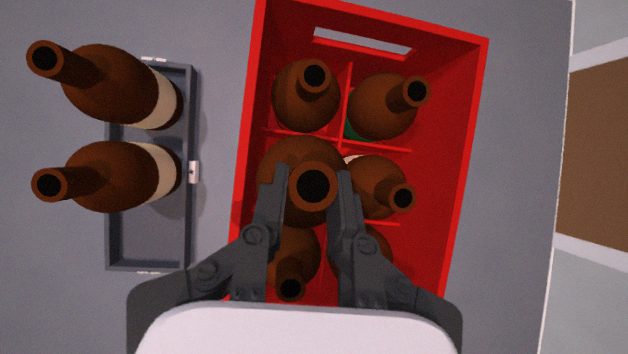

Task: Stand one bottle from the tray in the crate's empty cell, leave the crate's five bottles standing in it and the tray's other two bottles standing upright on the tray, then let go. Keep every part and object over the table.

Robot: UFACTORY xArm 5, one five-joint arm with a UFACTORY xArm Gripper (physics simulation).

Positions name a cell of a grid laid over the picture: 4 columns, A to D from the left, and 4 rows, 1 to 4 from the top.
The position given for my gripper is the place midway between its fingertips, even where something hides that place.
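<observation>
There's a brown bottle (B3) that I can see, and a brown bottle (C2) as well, and I see my gripper (B3) too.
</observation>
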